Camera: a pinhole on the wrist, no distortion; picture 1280 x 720 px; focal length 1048.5 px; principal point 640.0 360.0 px. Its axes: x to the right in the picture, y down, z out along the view. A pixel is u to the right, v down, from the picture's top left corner.
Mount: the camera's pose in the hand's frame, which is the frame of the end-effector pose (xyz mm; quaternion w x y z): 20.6 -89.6 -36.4 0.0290 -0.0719 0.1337 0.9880
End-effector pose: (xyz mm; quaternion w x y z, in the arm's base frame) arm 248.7 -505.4 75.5 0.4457 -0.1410 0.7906 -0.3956
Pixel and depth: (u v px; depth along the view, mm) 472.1 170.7 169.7
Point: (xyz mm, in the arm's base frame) 330.7 -591.8 36.0
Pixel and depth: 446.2 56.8 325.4
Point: 446.4 -604.0 -89.8
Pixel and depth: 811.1 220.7 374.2
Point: 548.8 -565.5 -5.7
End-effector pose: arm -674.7 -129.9 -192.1 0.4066 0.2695 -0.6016 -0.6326
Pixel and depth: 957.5 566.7 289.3
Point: -829.8 89.0 -239.0
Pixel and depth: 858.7 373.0 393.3
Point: -884.5 143.8 -151.9
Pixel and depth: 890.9 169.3 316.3
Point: -814.6 79.9 -122.0
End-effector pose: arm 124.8 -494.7 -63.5 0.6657 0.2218 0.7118 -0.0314
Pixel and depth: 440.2 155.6 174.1
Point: 237.7 -538.9 -111.8
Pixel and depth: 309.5 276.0 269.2
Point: 336.2 -552.7 -156.1
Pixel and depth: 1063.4 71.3 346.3
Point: 394.9 -531.7 84.7
